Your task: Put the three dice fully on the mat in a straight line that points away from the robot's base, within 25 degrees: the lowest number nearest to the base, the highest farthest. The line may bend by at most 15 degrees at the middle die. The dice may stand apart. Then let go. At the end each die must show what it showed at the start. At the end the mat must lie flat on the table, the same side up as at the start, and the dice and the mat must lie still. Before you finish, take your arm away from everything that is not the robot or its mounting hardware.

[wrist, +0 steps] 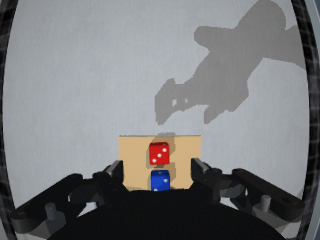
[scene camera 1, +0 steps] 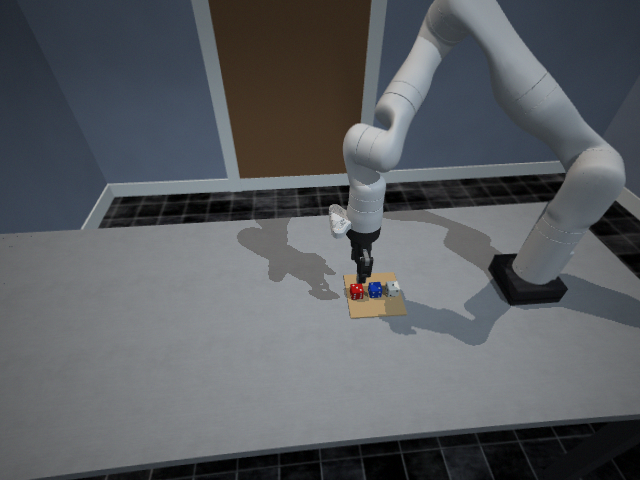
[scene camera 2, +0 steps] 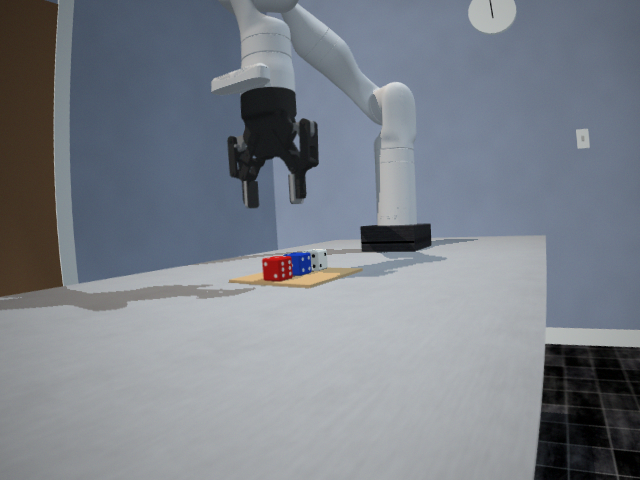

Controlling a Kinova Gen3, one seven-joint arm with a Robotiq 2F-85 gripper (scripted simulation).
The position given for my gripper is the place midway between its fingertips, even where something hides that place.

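Observation:
Scene camera 1: a tan mat (scene camera 1: pixel 383 306) and my gripper (scene camera 1: pixel 358 270) visible. Scene camera 2: my gripper (scene camera 2: pixel 273 206) visible, with the mat (scene camera 2: pixel 315 278). The wrist view: the mat (wrist: pixel 134 151) and my gripper (wrist: pixel 157 168) visible.

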